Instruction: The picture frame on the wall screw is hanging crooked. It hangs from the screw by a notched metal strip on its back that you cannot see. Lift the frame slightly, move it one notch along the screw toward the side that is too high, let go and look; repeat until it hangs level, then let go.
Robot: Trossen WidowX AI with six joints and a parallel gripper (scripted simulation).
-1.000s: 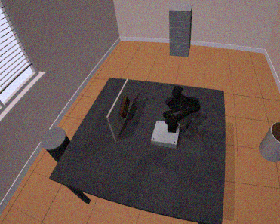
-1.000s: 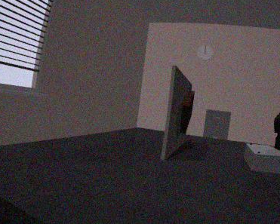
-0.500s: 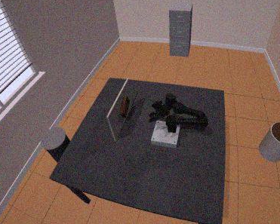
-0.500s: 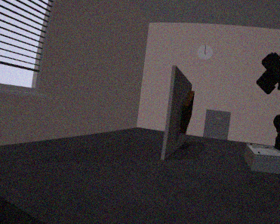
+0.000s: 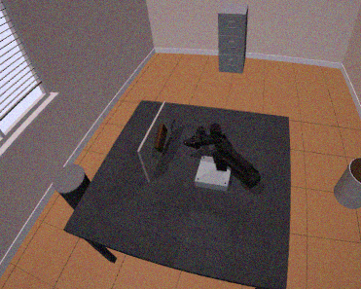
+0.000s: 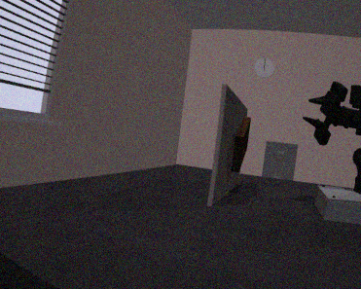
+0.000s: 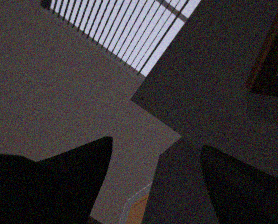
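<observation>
My gripper tip is 190 mm short of the picture frame, 130 mm to the left of it and 120 mm above it. Also, from my gripper tip: upright wall panel: 210 mm ahead, 110 mm to the right, 130 mm below.
</observation>
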